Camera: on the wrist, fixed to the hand. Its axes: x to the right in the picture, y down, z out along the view.
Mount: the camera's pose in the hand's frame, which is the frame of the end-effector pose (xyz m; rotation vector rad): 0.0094 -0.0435 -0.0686 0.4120 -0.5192 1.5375
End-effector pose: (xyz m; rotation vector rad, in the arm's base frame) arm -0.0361 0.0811 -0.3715 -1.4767 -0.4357 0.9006
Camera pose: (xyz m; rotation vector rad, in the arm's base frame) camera 0.0316 0.0488 -0.3390 -0.9807 0.6597 2.4106
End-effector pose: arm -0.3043 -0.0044 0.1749 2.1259 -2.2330 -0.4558
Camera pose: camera -0.2477 -0.0280 0.2290 0.1788 2.7514 0.3263
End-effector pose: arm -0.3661 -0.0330 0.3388 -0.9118 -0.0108 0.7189
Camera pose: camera -0.3137 -0.0941 0.3245 -0.1535 0.4033 2.2652
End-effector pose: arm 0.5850 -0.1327 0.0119 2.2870 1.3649 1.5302
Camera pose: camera 0.5058 -0.1267 0.0315 -2.3889 0.3296 -0.2712
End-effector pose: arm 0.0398 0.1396 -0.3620 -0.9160 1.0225 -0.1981
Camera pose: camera 0.0011 0.0686 -0.3498 0.3442 0.8909 1.0319
